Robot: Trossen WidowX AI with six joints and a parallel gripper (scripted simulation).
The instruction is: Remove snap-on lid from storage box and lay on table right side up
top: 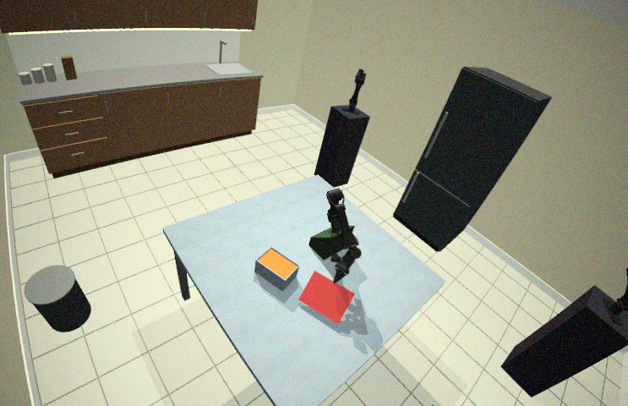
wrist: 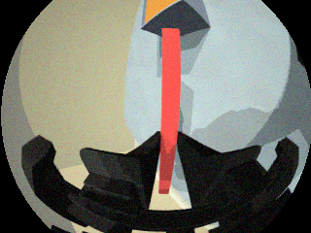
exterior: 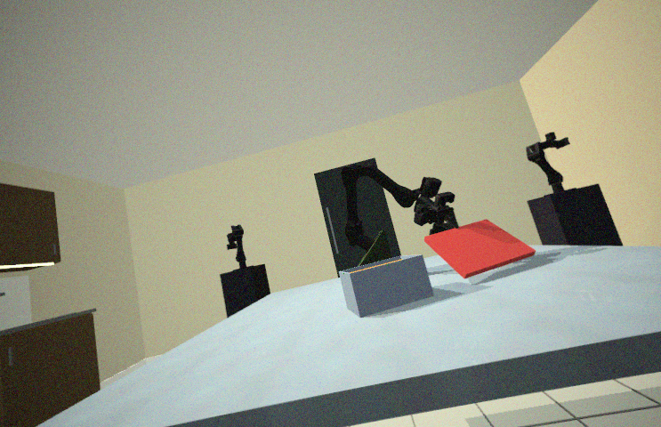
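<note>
Now: the red lid 6 cm ahead of my gripper tip, 5 cm below it and 3 cm to the left of it. Round my gripper tip: grey storage box 27 cm to the right, 18 cm ahead, 9 cm below.
</note>
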